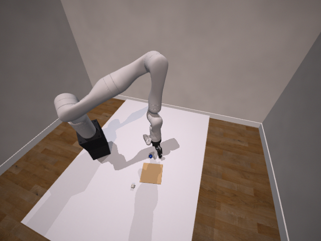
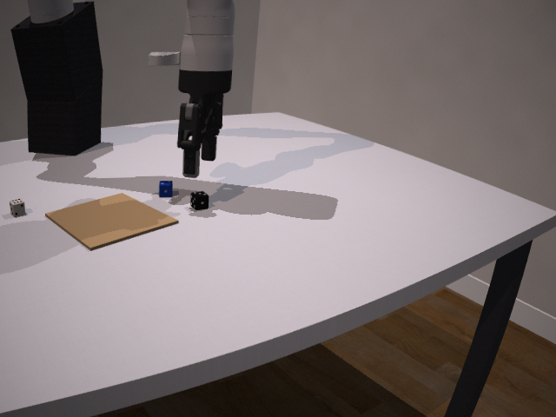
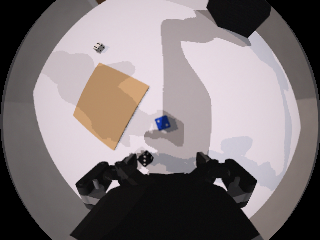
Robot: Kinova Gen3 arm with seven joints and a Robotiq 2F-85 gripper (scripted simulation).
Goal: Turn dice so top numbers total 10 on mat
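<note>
Right now the black die is 30 mm ahead of my hand, 20 mm to the right of it and 40 mm below it. Also, from my hand: blue die (30 mm behind, 40 mm to the right, 40 mm below); then white die (60 mm behind, 280 mm to the right, 40 mm below); then tan mat (20 mm ahead, 150 mm to the right, 50 mm below).
</note>
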